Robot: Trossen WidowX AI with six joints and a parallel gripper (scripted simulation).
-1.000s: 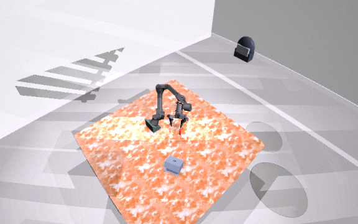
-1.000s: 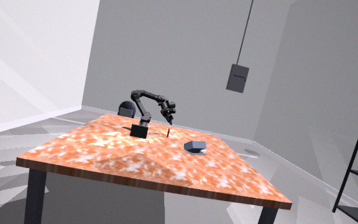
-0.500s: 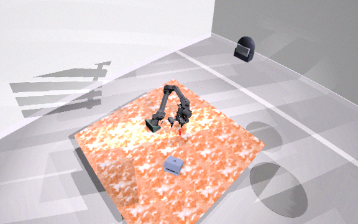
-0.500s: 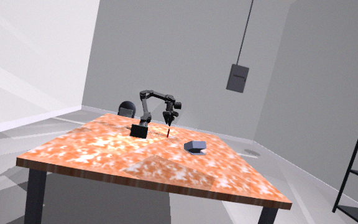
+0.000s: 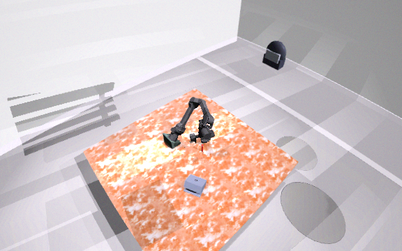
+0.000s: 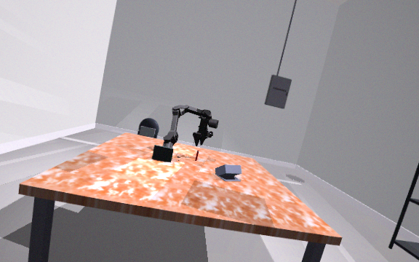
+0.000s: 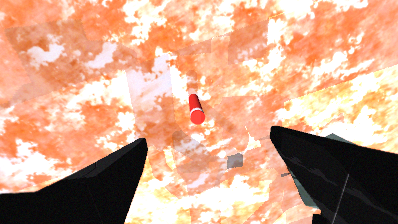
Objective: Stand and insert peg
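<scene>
The red peg is 60 mm below my gripper tip. Round my gripper tip: grey sloped panel (170 mm ahead, 270 mm to the right, 80 mm below).
</scene>
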